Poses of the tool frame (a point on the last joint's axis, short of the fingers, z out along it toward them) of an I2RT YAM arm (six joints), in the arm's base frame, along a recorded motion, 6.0 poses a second.
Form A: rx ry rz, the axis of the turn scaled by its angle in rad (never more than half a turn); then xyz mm.
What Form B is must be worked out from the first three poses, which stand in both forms.
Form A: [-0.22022 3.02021 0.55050 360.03 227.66 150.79]
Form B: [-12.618 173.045 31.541 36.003 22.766 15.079]
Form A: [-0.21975 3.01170 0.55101 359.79 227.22 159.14]
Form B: [-12.591 172.558 31.571 35.979 22.722 15.914]
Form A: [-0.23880 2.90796 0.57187 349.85 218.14 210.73]
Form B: [-13.682 166.614 32.766 34.985 21.814 21.073]
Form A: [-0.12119 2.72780 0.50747 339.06 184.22 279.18]
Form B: [-6.944 156.291 29.076 33.906 18.422 27.918]
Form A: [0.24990 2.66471 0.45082 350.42 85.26 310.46]
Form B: [14.318 152.677 25.830 35.042 8.526 31.046]
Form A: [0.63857 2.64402 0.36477 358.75 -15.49 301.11]
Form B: [36.587 151.491 20.900 35.875 -1.549 30.111]
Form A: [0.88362 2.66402 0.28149 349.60 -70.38 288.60]
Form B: [50.628 152.637 16.128 34.960 -7.038 28.860]
